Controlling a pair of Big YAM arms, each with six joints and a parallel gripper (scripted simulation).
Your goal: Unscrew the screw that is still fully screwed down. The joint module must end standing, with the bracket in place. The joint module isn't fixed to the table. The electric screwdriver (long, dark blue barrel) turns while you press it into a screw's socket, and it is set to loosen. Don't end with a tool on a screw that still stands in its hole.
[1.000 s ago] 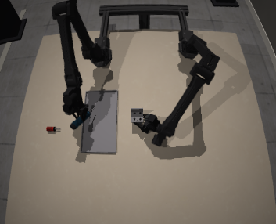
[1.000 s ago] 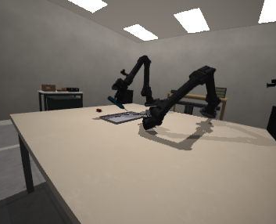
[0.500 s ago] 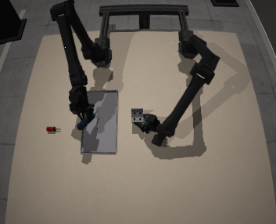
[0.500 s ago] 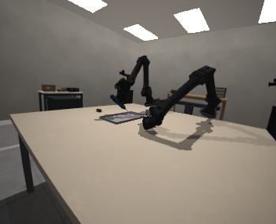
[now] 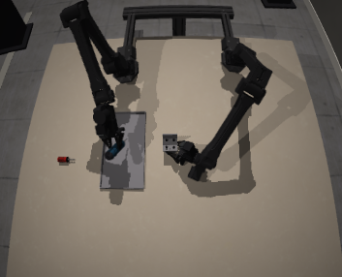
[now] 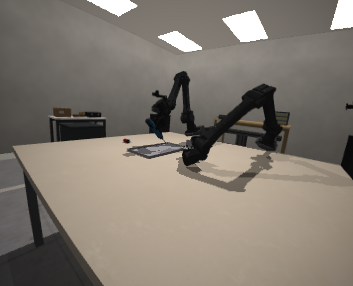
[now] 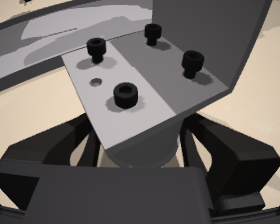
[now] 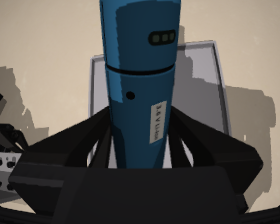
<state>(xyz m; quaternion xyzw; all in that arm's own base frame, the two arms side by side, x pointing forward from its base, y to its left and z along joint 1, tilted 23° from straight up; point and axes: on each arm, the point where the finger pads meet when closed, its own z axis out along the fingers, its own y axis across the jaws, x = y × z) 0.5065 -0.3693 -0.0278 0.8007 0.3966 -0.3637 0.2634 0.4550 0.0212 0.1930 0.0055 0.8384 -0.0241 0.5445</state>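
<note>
My left gripper is now 1 cm below the joint module. From my left hand the other things lie so: grey bracket: 5 cm above; flat grey tray: 3 cm behind, 24 cm to the right, 2 cm below; red-handled tool: 55 cm to the right, 1 cm below.
</note>
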